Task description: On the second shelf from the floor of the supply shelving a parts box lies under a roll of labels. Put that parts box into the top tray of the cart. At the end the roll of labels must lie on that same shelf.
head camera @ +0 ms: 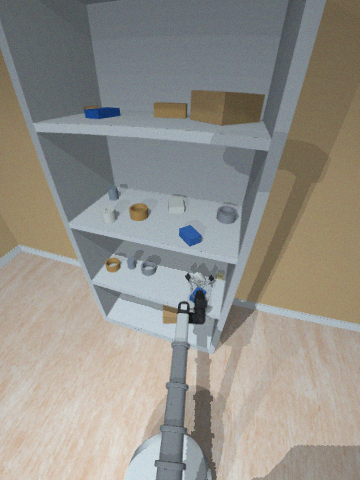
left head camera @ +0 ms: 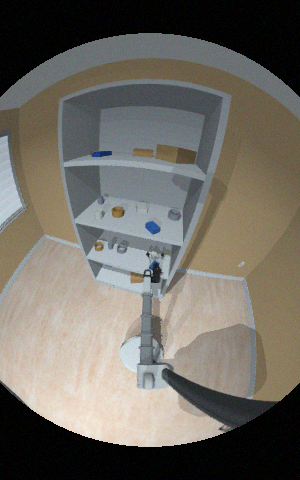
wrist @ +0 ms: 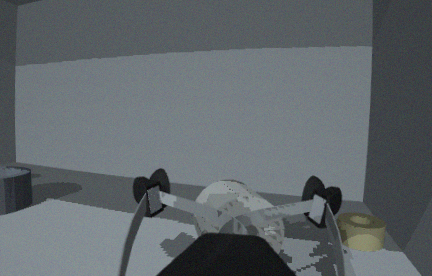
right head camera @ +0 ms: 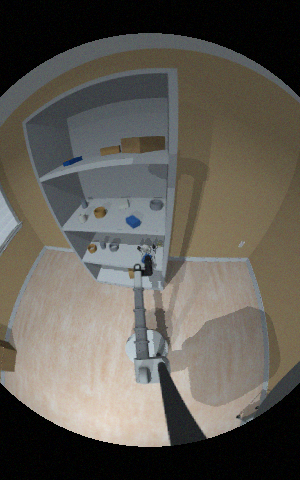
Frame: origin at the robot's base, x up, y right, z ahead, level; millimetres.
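Seen in the pictures: gripper, between the fingertips: (head camera: 199,274) (left head camera: 154,252) (wrist: 235,188) (right head camera: 145,245).
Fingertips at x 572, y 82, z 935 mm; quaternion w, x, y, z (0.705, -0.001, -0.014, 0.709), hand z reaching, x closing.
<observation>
Offsets run from my fingertips to a thing's top centre. "*": to the spot under its first point. Level surfaces: height alone.
My gripper (head camera: 199,277) (left head camera: 155,255) (right head camera: 146,248) (wrist: 235,188) is open, its fingertips spread wide over the right part of the second shelf {dx -66 mm} (head camera: 165,284). The white roll of labels {* dx -3, dy -20, dz -12 mm} (wrist: 212,194) shows between and beyond the open fingers in the wrist view; nothing is gripped. The blue parts box (head camera: 196,295) (left head camera: 153,265) is partly hidden under the wrist, nearer the shelf front than the roll. Whether roll and box touch is hidden. The cart does not show in these views.
A yellow ring {dx -41, dy +141, dz +46 mm} (head camera: 220,276) (wrist: 362,234) stands right of the gripper, near the side panel. A grey ring {dx -18, dy -342, dz +59 mm} (head camera: 148,268) and an orange ring {dx -16, dy -592, dz +57 mm} (head camera: 113,265) stand left on that shelf. The shelf above holds another blue box {dx +431, dy -79, dz -134 mm} (head camera: 190,235). A brown box {dx -424, dy -174, dz +27 mm} (head camera: 169,315) is on the bottom shelf.
</observation>
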